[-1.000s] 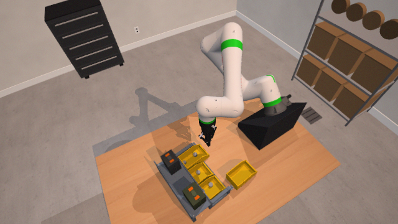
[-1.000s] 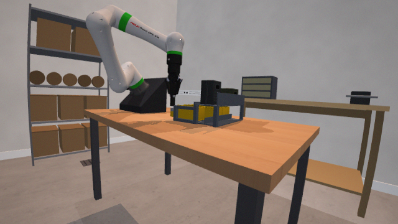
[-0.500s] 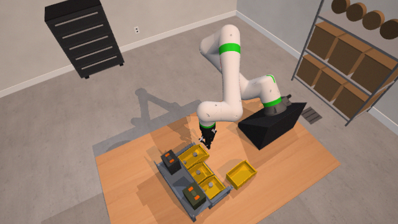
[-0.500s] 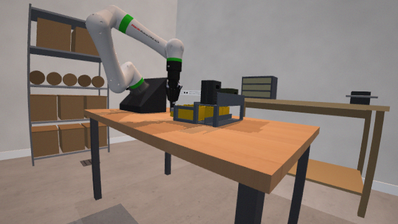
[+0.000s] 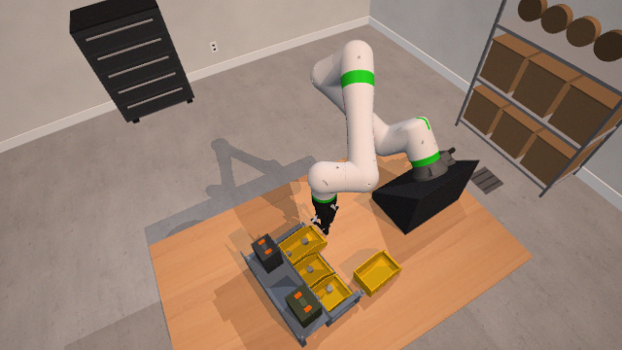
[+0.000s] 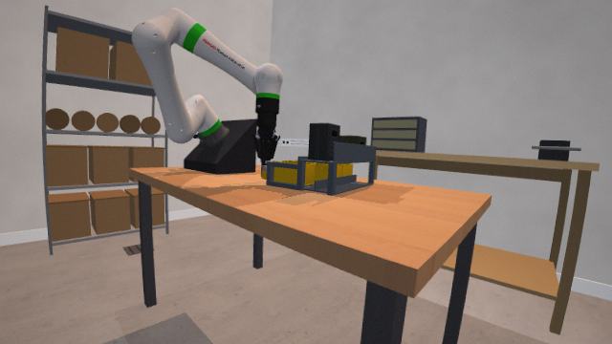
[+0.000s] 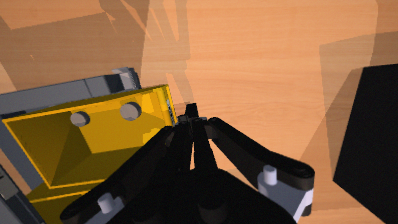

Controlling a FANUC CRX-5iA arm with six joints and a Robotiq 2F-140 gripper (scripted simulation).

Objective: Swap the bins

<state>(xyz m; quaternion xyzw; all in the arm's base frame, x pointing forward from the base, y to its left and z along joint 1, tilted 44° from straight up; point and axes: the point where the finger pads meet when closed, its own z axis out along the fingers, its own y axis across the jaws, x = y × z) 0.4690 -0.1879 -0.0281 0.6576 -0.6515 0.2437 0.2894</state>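
Right now the grey round part is 100 mm ahead of my hand, 30 mm below it and 20 mm to the right of it. From my hand the other things lie so: grey shelf (200 mm ahead, 120 mm to the left, 20 mm above).
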